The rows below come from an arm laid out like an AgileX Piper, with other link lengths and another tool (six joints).
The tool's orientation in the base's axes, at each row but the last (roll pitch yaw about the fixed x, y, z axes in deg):
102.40 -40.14 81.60
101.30 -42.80 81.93
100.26 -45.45 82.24
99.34 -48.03 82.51
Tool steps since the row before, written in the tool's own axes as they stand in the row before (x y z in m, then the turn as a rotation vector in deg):
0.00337 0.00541 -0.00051 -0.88 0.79 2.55
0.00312 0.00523 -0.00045 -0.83 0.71 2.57
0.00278 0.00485 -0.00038 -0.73 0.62 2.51
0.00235 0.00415 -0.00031 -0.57 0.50 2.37
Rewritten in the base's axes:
0.00052 -0.00099 0.00630 2.51 -1.20 -0.40
0.00040 -0.00132 0.00595 2.53 -1.11 -0.42
0.00028 -0.00155 0.00538 2.47 -0.97 -0.41
0.00017 -0.00155 0.00452 2.34 -0.77 -0.35

